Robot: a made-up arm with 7 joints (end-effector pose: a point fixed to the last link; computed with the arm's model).
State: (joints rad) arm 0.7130 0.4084 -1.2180 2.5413 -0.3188 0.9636 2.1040
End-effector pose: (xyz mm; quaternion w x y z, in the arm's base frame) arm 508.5 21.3 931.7 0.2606 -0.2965 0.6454 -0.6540
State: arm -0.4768 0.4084 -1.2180 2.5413 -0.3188 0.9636 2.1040
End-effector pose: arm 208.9 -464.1 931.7 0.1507 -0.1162 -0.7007 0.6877
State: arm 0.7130 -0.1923 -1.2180 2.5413 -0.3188 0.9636 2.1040
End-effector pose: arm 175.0 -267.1 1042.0 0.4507 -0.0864 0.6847 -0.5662
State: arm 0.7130 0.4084 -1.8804 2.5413 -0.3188 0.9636 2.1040
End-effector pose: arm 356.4 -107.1 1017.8 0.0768 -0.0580 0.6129 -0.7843
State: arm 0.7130 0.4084 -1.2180 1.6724 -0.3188 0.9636 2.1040
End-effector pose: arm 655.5 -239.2 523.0 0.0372 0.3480 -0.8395 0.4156
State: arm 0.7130 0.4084 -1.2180 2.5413 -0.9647 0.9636 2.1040
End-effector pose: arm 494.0 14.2 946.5 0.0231 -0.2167 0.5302 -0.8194
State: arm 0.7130 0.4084 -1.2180 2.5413 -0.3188 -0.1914 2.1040
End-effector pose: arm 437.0 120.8 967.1 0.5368 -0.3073 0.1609 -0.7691
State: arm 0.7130 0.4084 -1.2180 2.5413 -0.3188 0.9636 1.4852
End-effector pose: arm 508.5 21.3 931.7 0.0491 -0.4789 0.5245 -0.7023
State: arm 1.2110 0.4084 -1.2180 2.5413 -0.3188 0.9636 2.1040
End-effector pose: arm 436.5 261.6 931.7 0.4137 -0.4464 0.5524 -0.5696
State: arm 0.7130 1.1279 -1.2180 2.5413 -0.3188 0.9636 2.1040
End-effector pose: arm 761.1 239.8 506.2 0.0038 -0.5116 0.5229 -0.6818
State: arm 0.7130 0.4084 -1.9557 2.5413 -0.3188 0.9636 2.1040
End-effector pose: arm 334.2 -114.0 1027.0 0.0550 -0.0299 0.6048 -0.7939
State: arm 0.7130 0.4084 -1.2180 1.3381 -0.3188 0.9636 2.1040
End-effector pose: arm 606.3 -297.4 337.9 0.1530 0.3508 -0.8737 0.3004
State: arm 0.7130 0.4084 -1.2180 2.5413 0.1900 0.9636 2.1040
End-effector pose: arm 516.5 35.0 924.5 0.4298 -0.3380 0.6895 -0.4750
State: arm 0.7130 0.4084 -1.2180 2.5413 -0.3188 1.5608 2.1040
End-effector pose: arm 501.5 -20.9 877.9 0.0774 -0.2516 0.8215 -0.5059
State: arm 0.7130 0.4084 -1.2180 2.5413 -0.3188 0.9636 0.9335
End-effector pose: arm 508.5 21.3 931.7 0.1441 0.6036 -0.3742 0.6891
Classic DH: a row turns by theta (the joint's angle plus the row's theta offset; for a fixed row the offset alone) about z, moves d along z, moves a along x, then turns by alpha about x. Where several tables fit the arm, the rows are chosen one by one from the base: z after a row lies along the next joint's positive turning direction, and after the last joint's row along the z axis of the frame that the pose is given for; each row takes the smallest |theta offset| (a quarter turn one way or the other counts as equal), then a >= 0, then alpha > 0; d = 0 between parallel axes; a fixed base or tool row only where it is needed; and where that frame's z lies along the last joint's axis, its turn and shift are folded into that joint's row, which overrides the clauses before.
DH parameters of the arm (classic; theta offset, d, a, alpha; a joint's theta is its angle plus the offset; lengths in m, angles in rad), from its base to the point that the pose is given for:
joint 1: 0 0.275 0 -1.5708
joint 2: 0 0 0 1.5708
joint 3: 0 0.225 0.06 1.5708
joint 4: 0 0 0.11 1.5708
joint 5: 0 0.485 0 1.5708
joint 6: 0 0 0.072 -1.5708
joint 7: 0 0.092 0 0

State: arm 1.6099 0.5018 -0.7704 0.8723 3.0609 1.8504 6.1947
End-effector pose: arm 398.8 426.9 108.6 0.8447 -0.3484 0.2491 0.3209
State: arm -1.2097 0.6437 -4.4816 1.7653 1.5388 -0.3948 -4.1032
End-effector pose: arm 625.6 -19.8 646.5 0.5549 0.3829 0.5723 0.4669
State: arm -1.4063 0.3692 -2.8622 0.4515 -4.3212 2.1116 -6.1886
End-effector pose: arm -280.9 361.5 262.4 0.1148 -0.3690 -0.3297 0.8614
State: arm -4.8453 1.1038 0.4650 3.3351 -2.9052 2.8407 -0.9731
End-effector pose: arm 177.2 429.0 710.2 0.5494 0.8352 0.0129 -0.0177
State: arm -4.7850 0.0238 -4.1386 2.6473 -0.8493 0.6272 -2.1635
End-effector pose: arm -212.9 -101.9 1086.3 0.2220 0.4611 -0.1509 -0.8458
